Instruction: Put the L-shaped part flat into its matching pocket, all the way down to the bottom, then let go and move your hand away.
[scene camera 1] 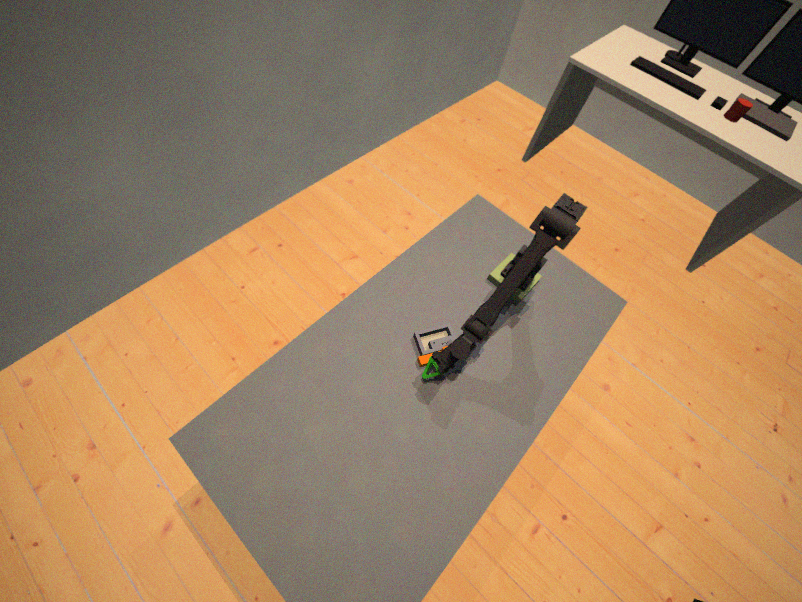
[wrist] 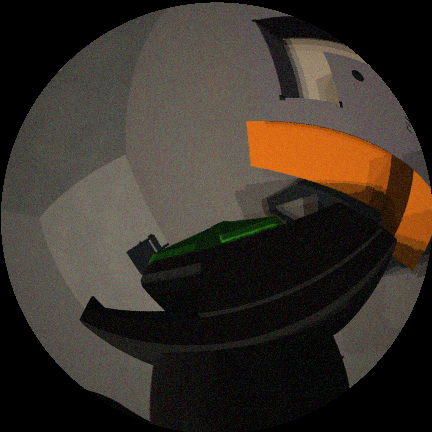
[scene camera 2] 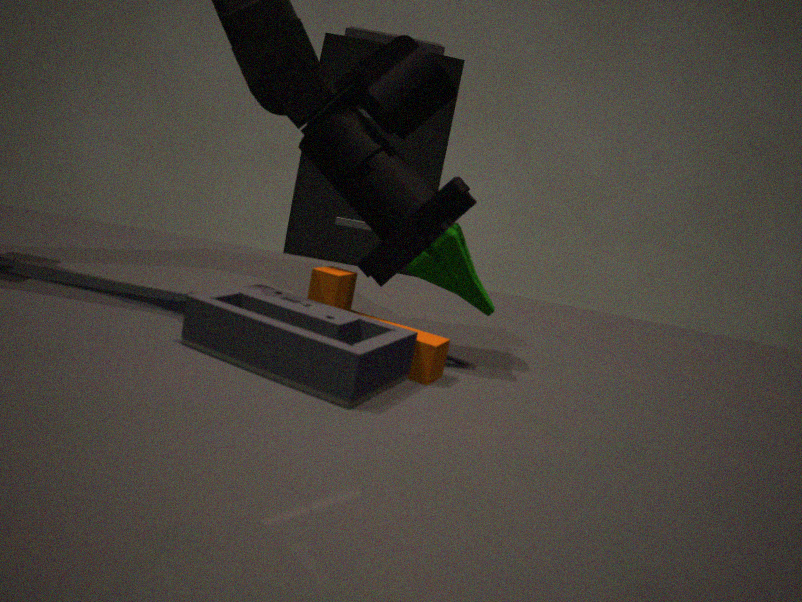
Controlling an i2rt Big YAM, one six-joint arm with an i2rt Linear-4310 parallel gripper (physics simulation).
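Frame: origin at the arm's base, x ahead, y left, z up, level; centimetres.
Where they show: gripper, fingertip midpoint: (scene camera 1: 422,377) (wrist: 223,228) (scene camera 2: 492,312).
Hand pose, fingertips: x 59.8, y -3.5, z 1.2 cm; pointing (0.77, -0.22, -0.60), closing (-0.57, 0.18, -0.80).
Observation:
Things, the pixels of their centre, and the offset from my fingertips. Level surfaces: height alone.
- orange L-shaped part at the middle of its body: (wrist: 337,160) (scene camera 2: 376,322) (scene camera 1: 434,356) dx -9.3, dy -1.6, dz -1.9 cm
- grey block at the middle of its body: (scene camera 2: 298,338) (scene camera 1: 435,340) dx -15.0, dy -5.1, dz -3.1 cm
- grey mat at its surface level: dz -4.9 cm
The orange L-shaped part (scene camera 1: 424,358) (scene camera 2: 430,356) (wrist: 305,149) lies on the mat, outside the pocket and along one outer side of the grey block. The grey block (scene camera 1: 417,344) (scene camera 2: 278,355) (wrist: 300,110) has a recessed pocket with a pale floor; no orange shows inside the visible part of it. My gripper (scene camera 1: 424,377) (scene camera 2: 490,311) (wrist: 223,228) is shut with nothing between its green fingers. It is tilted, and its tips hang above the mat, past the orange part on the side away from the block. In the wrist view, part of the orange part is cut off at the right edge.
The grey mat (scene camera 1: 336,453) lies on the wooden floor (scene camera 1: 323,233). My arm reaches over it from a yellow-green base (scene camera 1: 500,269). A white desk (scene camera 1: 612,48) with monitors and a red cup (scene camera 1: 737,109) stands far at the upper right.

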